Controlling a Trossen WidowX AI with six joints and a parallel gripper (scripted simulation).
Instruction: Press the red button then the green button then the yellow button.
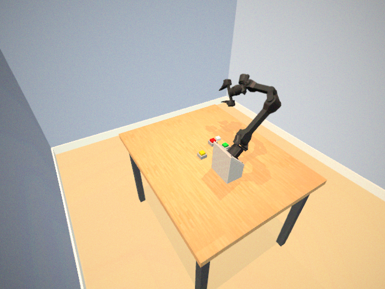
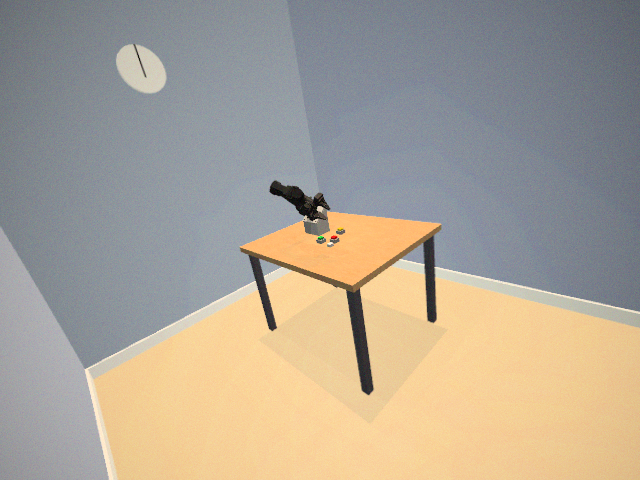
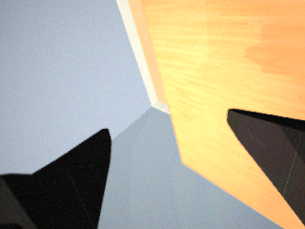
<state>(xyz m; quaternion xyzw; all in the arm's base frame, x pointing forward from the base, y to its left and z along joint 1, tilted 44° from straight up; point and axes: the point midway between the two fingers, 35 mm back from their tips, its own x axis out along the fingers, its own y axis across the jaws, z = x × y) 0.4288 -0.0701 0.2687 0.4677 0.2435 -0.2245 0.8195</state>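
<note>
My gripper tip is 17 cm past the red button, 16 cm to the right of it and 23 cm above it. From my gripper tip the other things lie so: yellow button (25 cm behind, 30 cm to the left, 23 cm below); green button (26 cm behind, 12 cm to the left, 23 cm below); small white block (15 cm behind, 10 cm to the left, 25 cm below).
</note>
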